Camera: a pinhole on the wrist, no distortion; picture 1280 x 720 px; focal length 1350.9 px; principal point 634.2 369.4 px. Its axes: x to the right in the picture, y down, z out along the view. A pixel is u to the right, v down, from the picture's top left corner.
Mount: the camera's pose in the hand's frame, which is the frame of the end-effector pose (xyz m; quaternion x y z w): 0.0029 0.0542 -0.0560 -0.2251 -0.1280 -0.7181 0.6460
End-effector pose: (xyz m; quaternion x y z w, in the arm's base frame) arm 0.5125 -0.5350 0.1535 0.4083 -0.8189 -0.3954 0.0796
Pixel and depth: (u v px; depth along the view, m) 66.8 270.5 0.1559
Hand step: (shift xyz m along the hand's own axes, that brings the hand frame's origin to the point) 0.0205 0.1867 0.0482
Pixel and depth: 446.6 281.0 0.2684
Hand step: 0.0304 0.2164 0.1601
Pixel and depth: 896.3 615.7 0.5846
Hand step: 0.1930 0.2188 0.4942
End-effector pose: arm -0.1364 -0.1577 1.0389 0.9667 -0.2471 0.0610 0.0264
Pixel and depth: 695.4 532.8 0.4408
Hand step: 0.1238 0.2390 0.3297
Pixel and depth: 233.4 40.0 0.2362
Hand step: -0.0121 0.2349 0.1204
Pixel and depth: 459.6 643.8 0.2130
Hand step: 0.0809 0.1735 0.1104
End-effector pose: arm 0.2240 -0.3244 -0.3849 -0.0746 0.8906 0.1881 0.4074
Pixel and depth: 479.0 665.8 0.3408
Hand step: 0.1329 0.2401 0.2120
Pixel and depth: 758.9 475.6 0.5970
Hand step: 0.1399 0.2834 0.4828
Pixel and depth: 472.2 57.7 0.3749
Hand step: -0.0203 0.2827 0.2559
